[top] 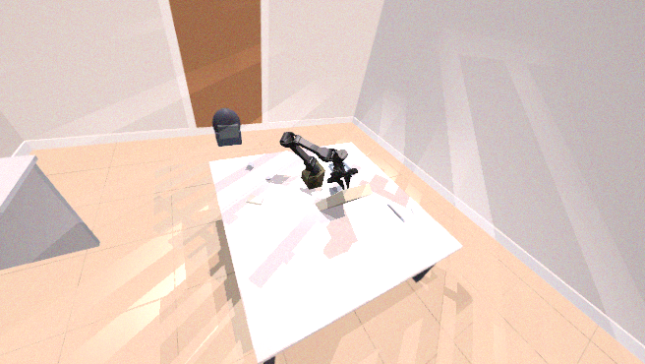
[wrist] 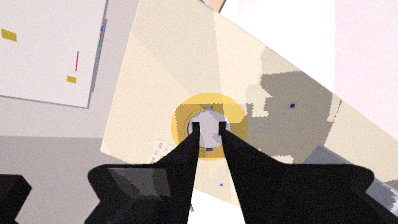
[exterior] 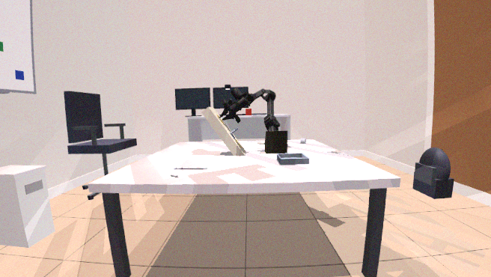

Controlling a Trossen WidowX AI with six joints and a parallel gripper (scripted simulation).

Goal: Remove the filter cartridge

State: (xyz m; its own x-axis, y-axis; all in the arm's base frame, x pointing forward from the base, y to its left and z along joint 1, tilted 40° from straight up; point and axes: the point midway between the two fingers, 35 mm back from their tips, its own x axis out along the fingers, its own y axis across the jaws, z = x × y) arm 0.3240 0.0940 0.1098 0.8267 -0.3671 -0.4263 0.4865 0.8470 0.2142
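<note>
The round filter cartridge is 20 mm ahead of my gripper tip and 10 mm below it. The rest, counted from my gripper tip: grey tray: 420 mm behind, 280 mm to the left, 230 mm below; beige service panel: 30 mm behind, 90 mm below.
</note>
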